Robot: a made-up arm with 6 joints.
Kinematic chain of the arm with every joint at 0, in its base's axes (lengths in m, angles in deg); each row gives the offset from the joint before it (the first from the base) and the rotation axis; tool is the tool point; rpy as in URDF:
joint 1: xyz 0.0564 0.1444 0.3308 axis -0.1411 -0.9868 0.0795
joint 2: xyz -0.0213 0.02 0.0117 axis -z
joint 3: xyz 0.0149 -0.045 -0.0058 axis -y
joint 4: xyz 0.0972 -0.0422 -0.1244 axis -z
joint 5: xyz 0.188 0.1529 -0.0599 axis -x
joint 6: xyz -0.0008 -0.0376 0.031 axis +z
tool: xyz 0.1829 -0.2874 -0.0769 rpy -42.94 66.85 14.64
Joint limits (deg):
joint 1: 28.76..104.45
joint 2: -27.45..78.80
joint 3: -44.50..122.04
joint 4: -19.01..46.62
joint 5: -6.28..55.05
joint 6: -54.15..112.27
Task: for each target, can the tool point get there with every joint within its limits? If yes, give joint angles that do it. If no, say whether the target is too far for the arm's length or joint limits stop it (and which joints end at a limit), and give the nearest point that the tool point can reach.
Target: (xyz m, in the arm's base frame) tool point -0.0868 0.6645 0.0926
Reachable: no: joint limits stop it (at a limit: joint 1, joint 2, joint 4, joint 5, joint 6) | nearest point -0.1856 0.6612 0.1706 | short by 0.126 m
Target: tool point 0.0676 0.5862 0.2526
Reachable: no: joint limits stop it (at a limit: joint 1, joint 2, joint 4, joint 5, joint 6) | nearest point 0.0425 0.7355 0.3239 | short by 0.167 m
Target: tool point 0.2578 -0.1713 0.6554
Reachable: yes | joints 75.03 3.57 -13.45 21.23 29.44 -5.06
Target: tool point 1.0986 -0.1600 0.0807
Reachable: no: too far | nearest point 0.7215 -0.0480 0.1711 | short by 0.404 m
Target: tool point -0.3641 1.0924 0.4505
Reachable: no: too far | nearest point -0.2309 0.7279 0.4432 | short by 0.388 m
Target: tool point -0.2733 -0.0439 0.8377
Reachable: yes | joints 95.23 -7.83 49.01 36.95 27.28 33.98
